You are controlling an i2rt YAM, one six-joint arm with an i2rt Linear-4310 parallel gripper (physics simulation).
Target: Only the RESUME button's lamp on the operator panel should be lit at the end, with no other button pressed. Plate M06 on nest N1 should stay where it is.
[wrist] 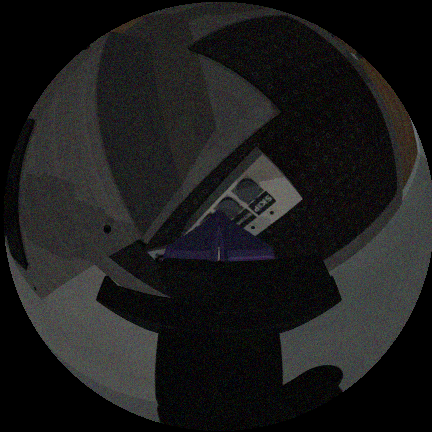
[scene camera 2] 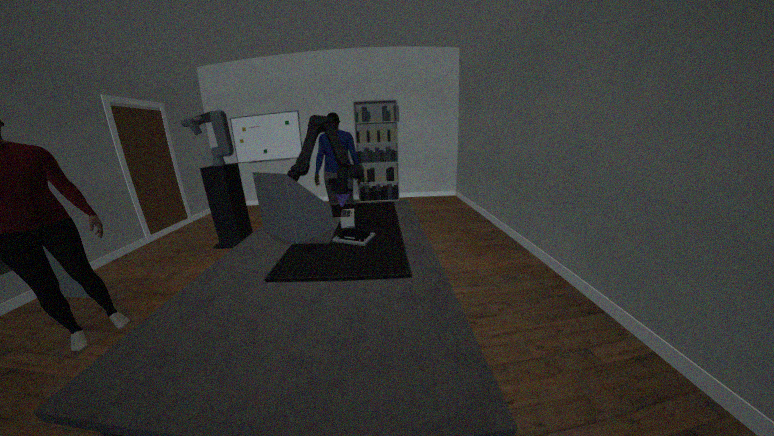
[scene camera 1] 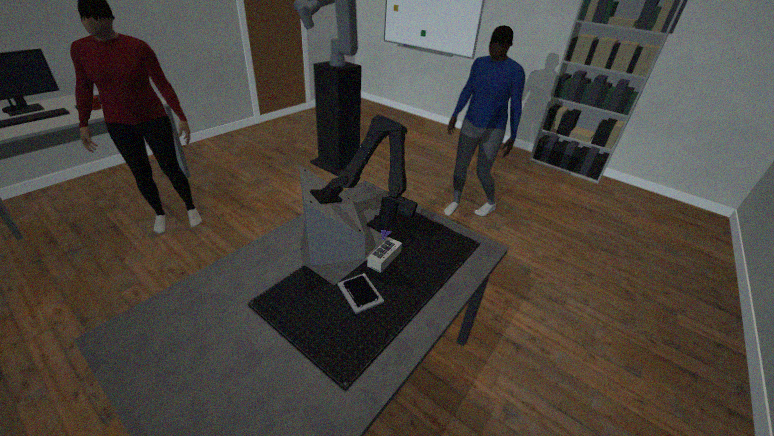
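Seen in the pictures: gripper, fingertip midpoint: [wrist: 218, 216] [scene camera 2: 342, 207] [scene camera 1: 382, 239]; arm's base, link origin: [scene camera 2: 287, 186] [scene camera 1: 326, 197].
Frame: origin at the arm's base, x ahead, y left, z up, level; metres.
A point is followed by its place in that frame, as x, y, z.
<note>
The operator panel [scene camera 1: 384, 255] @[0.299, 0.038, -0.177] [scene camera 2: 347, 218] @[0.288, -0.013, -0.179] [wrist: 286, 196] @[0.292, 0.140, -0.177] is a small pale box on the black mat. In the wrist view, two round buttons show dark and unlit; one has the label SKIP beside it. The fingers hide the other buttons, and RESUME cannot be read. My gripper [scene camera 1: 385, 234] @[0.248, 0.085, -0.146] [scene camera 2: 341, 199] @[0.248, 0.085, -0.146] [wrist: 218, 216] @[0.248, 0.085, -0.146] has purple fingers, shut and empty, pointing down above the panel's arm-side end; in scene camera 1 they show beyond that end. A pale frame [scene camera 1: 349, 297] @[0.325, -0.194, -0.213] holding a dark plate [scene camera 1: 361, 290] @[0.339, -0.152, -0.205] lies on the mat beside the panel; its markings are too small to read.
A large grey angular housing [scene camera 1: 333, 238] @[0.126, -0.087, -0.104] [scene camera 2: 289, 211] @[0.056, -0.158, -0.084] stands close beside the panel and arm. The black mat [scene camera 1: 346, 346] @[0.452, -0.355, -0.228] [scene camera 2: 379, 265] @[0.445, -0.397, -0.229] lies on the grey table [scene camera 1: 189, 335] @[0.015, -0.668, -0.242] [scene camera 2: 270, 352] @[0.193, -0.748, -0.242]. A person in blue [scene camera 1: 493, 92] stands behind the arm; one in red [scene camera 1: 121, 81] stands beyond the table's left side.
</note>
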